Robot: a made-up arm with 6 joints.
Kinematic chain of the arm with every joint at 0, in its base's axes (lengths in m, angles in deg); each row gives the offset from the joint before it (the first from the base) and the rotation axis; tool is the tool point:
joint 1: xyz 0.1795 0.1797 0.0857 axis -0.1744 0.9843 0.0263
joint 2: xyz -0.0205 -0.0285 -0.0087 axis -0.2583 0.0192 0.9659
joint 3: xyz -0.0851 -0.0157 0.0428 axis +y
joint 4: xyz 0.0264 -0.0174 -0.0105 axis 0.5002 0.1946 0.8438
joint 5: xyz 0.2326 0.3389 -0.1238 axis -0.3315 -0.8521 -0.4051
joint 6: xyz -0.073 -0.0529 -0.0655 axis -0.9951 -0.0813 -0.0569
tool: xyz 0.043 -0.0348 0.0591
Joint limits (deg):
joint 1: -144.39..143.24
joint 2: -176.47..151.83
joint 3: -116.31..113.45
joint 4: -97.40..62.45
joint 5: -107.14..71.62
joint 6: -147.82..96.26
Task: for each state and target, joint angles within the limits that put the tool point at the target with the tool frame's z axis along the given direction. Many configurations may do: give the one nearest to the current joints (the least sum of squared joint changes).
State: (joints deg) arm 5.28 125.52 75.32 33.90 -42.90 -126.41
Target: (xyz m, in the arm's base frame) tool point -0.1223 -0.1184 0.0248 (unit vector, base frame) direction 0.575 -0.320 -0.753
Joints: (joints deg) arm 10.99 103.99 34.63 34.47 -20.88 -117.72
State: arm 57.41 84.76 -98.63 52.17 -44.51 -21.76
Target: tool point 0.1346 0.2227 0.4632 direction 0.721 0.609 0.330
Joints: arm 53.33 113.84 -107.67 4.26 -78.27 -49.62
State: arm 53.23 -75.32 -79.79 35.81 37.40 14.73
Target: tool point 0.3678 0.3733 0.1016 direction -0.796 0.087 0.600
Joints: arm 22.44 -43.22 -66.57 38.21 22.48 -16.43
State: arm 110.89 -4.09 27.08 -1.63 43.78 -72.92
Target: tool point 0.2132 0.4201 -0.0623 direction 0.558 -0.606 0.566
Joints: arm 81.57 -48.64 30.45 45.44 36.89 -23.25
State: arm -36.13 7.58 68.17 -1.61 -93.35 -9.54
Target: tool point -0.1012 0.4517 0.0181 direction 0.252 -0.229 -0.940
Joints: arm 8.09 -12.89 113.45 5.88 -42.15 -3.64
